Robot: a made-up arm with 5 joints.
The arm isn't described. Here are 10 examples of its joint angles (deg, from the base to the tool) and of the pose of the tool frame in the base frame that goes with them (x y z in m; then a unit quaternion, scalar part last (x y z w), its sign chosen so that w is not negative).
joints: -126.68 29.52 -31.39 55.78 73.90
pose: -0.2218 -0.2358 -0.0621 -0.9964 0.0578 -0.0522 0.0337
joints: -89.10 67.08 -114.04 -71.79 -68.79
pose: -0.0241 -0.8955 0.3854 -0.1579 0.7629 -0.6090 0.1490
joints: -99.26 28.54 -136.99 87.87 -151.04
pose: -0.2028 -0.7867 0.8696 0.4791 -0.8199 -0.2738 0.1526
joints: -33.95 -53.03 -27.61 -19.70 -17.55
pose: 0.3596 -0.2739 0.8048 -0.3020 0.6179 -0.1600 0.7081
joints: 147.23 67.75 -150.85 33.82 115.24
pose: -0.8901 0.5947 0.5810 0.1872 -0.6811 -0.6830 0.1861
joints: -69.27 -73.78 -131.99 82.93 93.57
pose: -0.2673 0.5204 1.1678 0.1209 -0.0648 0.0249 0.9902
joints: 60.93 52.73 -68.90 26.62 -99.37
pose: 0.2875 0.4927 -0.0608 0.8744 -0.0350 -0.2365 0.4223
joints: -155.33 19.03 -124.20 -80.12 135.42
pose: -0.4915 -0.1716 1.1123 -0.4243 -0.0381 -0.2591 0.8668
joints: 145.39 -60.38 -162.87 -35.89 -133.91
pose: 0.7227 -0.4795 0.8554 0.0352 0.3568 0.1034 0.9278
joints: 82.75 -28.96 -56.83 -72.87 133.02
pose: 0.0728 0.3475 0.9840 -0.2930 0.1508 -0.9381 0.1067
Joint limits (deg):
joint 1: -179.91..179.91
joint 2: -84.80..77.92
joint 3: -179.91..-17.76
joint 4: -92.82..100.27
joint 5: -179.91..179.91
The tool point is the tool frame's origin. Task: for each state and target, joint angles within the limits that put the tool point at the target. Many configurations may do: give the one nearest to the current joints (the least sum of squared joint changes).
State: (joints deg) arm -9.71 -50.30 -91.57 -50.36 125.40
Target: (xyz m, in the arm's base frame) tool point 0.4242 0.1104 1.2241
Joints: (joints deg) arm 21.73 -11.25 -96.98 -26.81 124.12
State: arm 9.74 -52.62 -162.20 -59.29 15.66
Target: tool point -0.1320 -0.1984 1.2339
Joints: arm 58.99 -19.63 -141.97 -83.29 21.12
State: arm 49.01 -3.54 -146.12 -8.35 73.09
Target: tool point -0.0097 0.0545 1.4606
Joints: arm 90.66 -4.85 -146.88 -9.52 56.75
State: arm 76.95 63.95 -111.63 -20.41 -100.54
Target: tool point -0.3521 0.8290 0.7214
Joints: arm 112.79 39.38 -111.94 -33.14 -99.23
